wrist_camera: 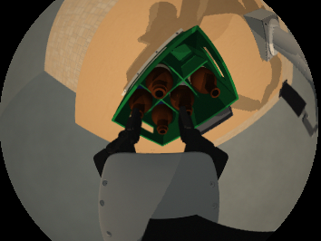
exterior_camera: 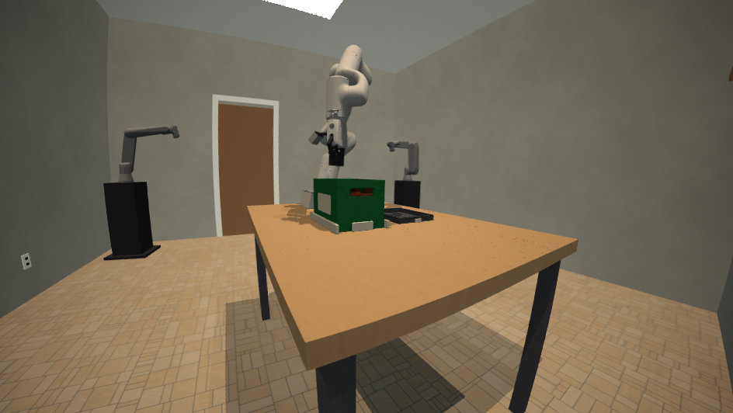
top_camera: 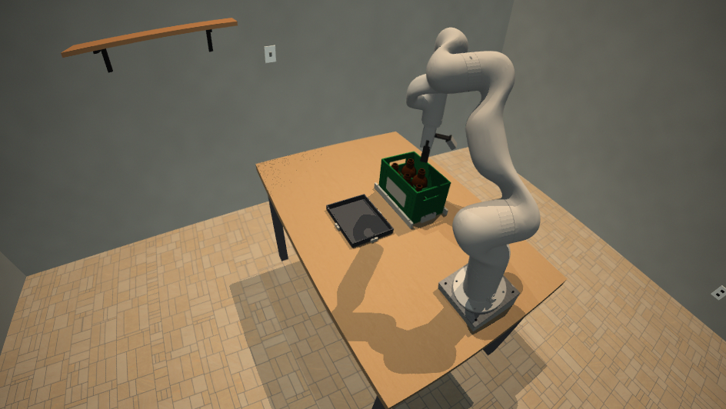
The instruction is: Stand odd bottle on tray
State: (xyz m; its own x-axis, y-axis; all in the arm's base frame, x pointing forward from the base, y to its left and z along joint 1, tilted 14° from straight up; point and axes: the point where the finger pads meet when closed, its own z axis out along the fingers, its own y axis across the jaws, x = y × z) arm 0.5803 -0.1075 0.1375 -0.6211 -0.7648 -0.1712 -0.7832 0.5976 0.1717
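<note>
Right now my hand is 160 mm above the green crate, 40 mm to the right of it and 10 mm past it. Also, from my hand: brown bottle 160 mm below, 100 mm behind, 70 mm to the left; then black tray 320 mm to the left, 230 mm below, 60 mm behind.
</note>
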